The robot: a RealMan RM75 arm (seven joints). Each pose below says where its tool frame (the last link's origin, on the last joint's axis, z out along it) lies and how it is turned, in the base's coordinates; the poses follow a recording.
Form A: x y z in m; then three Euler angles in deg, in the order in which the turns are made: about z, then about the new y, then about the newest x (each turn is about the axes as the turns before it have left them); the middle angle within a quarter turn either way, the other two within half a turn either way.
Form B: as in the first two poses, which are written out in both.
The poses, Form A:
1: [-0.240, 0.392, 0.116, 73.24, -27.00, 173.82]
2: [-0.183, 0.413, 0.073, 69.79, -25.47, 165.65]
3: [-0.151, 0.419, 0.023, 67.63, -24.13, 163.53]
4: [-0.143, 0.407, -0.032, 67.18, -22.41, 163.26]
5: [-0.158, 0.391, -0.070, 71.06, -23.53, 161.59]
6: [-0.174, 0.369, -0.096, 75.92, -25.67, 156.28]
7: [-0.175, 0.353, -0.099, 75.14, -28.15, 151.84]
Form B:
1: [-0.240, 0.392, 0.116, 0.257, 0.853, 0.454, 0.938, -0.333, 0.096]
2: [-0.183, 0.413, 0.073, 0.312, 0.847, 0.430, 0.872, -0.435, 0.224]
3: [-0.151, 0.419, 0.023, 0.347, 0.844, 0.409, 0.843, -0.472, 0.259]
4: [-0.143, 0.407, -0.032, 0.359, 0.852, 0.381, 0.840, -0.473, 0.266]
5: [-0.158, 0.391, -0.070, 0.298, 0.867, 0.399, 0.857, -0.427, 0.290]
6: [-0.174, 0.369, -0.096, 0.219, 0.874, 0.433, 0.846, -0.392, 0.363]
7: [-0.175, 0.353, -0.099, 0.226, 0.852, 0.472, 0.795, -0.441, 0.416]
